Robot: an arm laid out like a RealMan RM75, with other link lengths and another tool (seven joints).
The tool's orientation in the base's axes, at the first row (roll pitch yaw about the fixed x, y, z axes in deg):
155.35, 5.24, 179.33
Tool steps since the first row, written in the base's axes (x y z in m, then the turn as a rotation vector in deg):
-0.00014, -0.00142, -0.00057, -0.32, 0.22, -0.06
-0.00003, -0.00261, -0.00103, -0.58, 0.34, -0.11
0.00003, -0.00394, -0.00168, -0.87, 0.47, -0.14
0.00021, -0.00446, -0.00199, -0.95, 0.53, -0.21
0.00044, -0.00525, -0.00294, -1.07, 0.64, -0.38
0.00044, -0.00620, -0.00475, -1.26, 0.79, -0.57
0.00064, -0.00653, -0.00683, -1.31, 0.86, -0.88
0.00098, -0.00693, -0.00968, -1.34, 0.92, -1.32
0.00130, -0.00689, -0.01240, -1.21, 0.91, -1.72
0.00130, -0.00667, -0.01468, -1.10, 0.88, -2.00
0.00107, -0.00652, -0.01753, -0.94, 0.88, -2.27
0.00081, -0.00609, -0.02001, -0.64, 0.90, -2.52
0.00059, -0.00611, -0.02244, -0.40, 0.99, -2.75
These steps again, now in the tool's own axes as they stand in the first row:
0.00017, -0.00152, -0.00009, 0.33, 0.18, 0.12
0.00009, -0.00280, -0.00016, 0.59, 0.28, 0.19
0.00008, -0.00428, -0.00012, 0.88, 0.39, 0.25
-0.00008, -0.00489, -0.00004, 0.97, 0.42, 0.33
-0.00023, -0.00601, 0.00052, 1.11, 0.45, 0.52
-0.00008, -0.00762, 0.00176, 1.32, 0.52, 0.73
-0.00009, -0.00879, 0.00352, 1.39, 0.45, 1.04
-0.00017, -0.01035, 0.00596, 1.47, 0.33, 1.46
-0.00024, -0.01145, 0.00847, 1.37, 0.15, 1.83
-0.00003, -0.01220, 0.01063, 1.29, 0.00, 2.08
0.00046, -0.01324, 0.01325, 1.15, -0.12, 2.34
0.00095, -0.01387, 0.01565, 0.88, -0.21, 2.60
0.00139, -0.01489, 0.01782, 0.66, -0.23, 2.87

